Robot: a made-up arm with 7 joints.
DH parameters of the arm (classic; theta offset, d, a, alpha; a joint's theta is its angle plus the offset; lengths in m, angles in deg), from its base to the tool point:
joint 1: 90 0.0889 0.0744 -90
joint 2: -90 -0.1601 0.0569 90
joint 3: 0 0.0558 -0.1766 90
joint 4: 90 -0.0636 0.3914 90
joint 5: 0 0.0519 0.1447 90
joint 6: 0 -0.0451 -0.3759 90
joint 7: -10.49 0 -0.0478 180
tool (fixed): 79.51 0.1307 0 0
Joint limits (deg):
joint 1: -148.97..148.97
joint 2: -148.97..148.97
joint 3: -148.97..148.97
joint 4: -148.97..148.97
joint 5: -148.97..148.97
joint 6: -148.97..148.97
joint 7: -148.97..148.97
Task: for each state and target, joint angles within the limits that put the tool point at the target. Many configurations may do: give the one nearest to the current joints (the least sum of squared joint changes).
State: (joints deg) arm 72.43 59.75 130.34 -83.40 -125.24 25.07 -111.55
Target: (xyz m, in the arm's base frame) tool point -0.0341 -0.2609 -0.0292
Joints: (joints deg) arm 108.73 60.13 109.74 -96.78 -148.97 11.21 -95.69
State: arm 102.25 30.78 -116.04 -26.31 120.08 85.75 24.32
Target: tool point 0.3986 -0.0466 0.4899
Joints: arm 100.05 12.49 -111.70 -25.36 123.05 84.17 21.43
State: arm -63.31 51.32 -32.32 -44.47 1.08 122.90 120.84
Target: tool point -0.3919 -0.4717 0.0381
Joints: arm -48.01 15.40 -23.32 -22.41 10.38 107.18 120.18
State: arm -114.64 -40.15 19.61 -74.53 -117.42 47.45 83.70
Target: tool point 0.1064 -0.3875 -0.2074
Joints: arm -54.98 -77.43 -11.30 -59.58 -72.06 38.10 78.60
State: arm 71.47 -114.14 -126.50 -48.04 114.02 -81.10 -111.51
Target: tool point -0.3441 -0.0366 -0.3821
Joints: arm 94.15 -90.80 -147.67 -2.02 83.42 -109.02 -110.20
